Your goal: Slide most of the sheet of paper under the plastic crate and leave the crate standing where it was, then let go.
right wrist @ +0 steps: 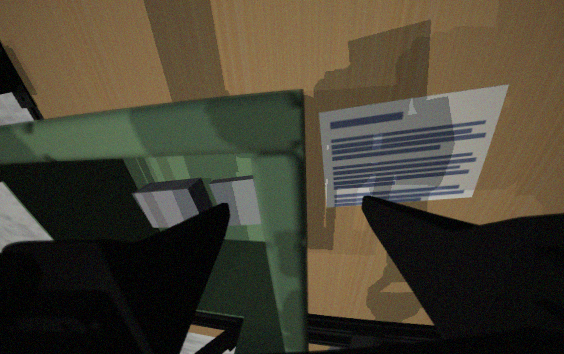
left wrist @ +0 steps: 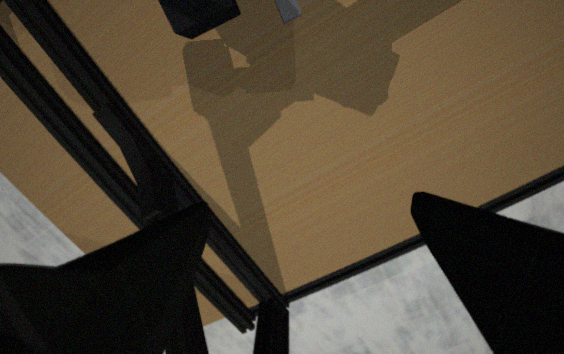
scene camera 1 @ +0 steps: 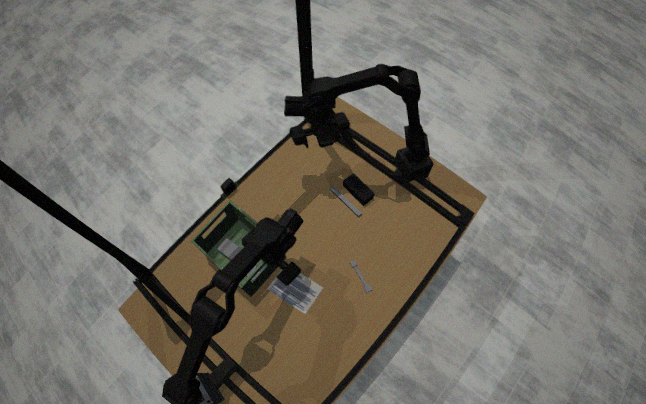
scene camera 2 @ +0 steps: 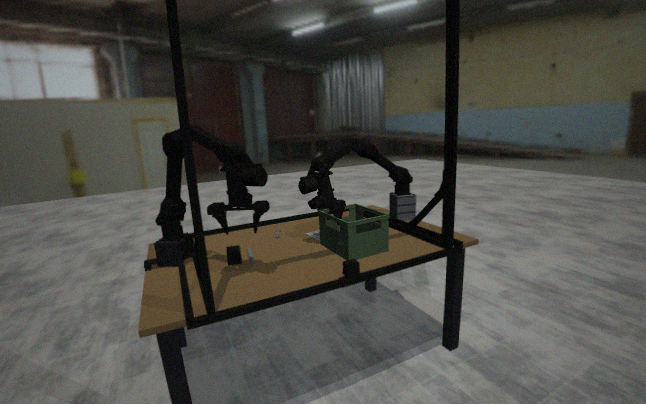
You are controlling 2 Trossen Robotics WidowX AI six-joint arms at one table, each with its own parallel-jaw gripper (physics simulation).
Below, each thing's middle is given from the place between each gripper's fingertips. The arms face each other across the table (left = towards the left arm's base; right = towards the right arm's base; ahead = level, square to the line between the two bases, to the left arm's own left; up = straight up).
Right now my right hand is 10 cm past the green plastic crate [scene camera 2: 356, 237] and 3 cm to the left of it. The rest, counted from my right hand: printed sheet of paper [scene camera 1: 301, 293] (10 cm ahead, 7 cm below, 1 cm to the left).
My left gripper is now 4 cm short of the green plastic crate, 43 cm to the left of it and 8 cm above it. Round my left hand: printed sheet of paper 24 cm ahead, 40 cm to the right, 15 cm below.
